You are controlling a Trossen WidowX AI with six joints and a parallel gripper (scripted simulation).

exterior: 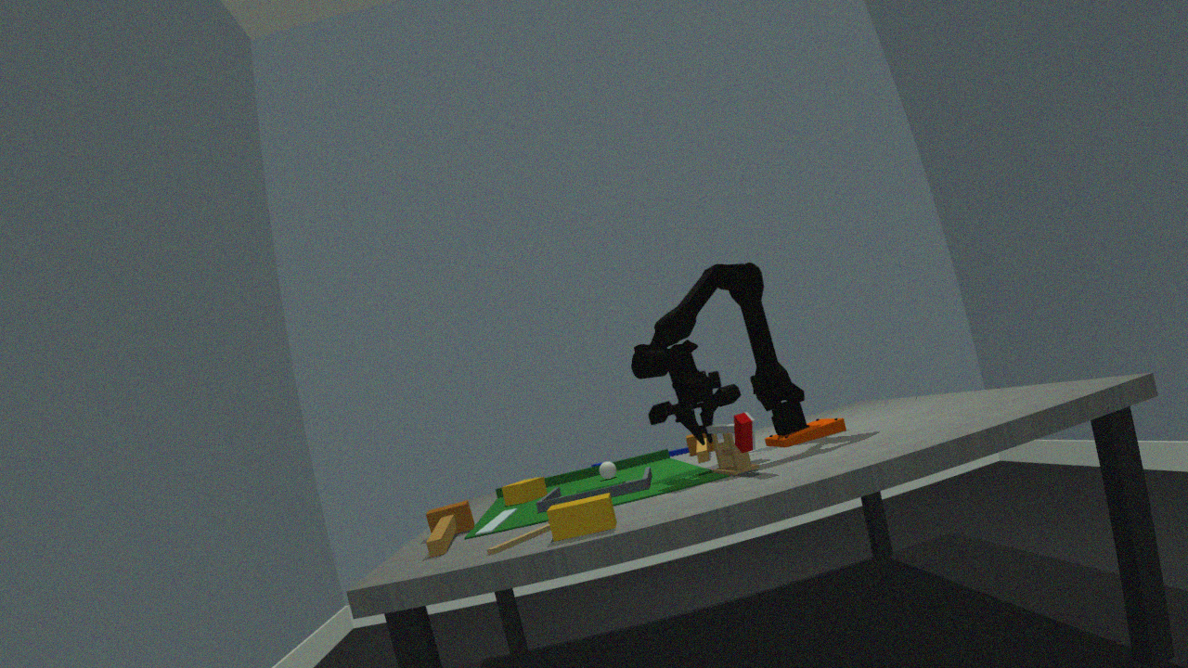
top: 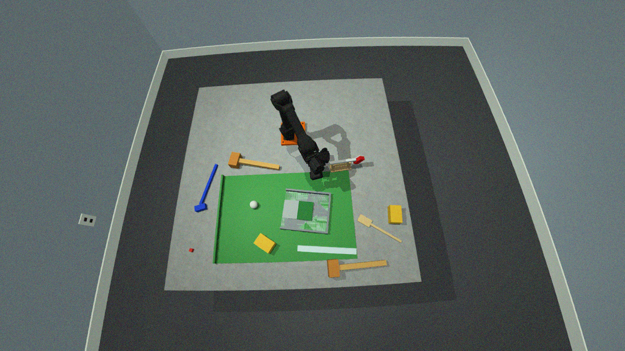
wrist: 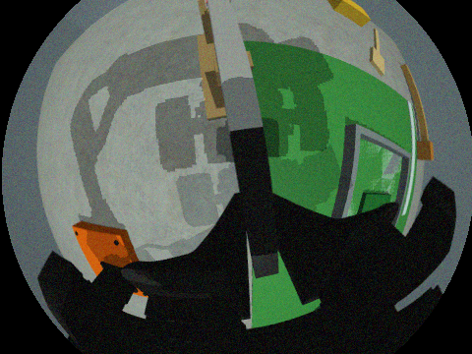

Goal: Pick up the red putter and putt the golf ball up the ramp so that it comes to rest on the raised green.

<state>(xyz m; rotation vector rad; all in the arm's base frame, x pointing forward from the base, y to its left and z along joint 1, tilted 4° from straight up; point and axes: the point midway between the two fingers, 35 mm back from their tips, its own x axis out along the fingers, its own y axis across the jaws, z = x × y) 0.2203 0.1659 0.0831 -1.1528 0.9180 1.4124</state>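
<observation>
Right now the small wooden stand is 2 cm behind my gripper tip, 13 cm to the left of it and 2 cm below it. Round my gripper tip: green mat (26 cm ahead, 18 cm to the right, 5 cm below); then white strip (44 cm ahead, 5 cm to the left, 5 cm below); then white golf ball (21 cm ahead, 35 cm to the right, 3 cm below).
</observation>
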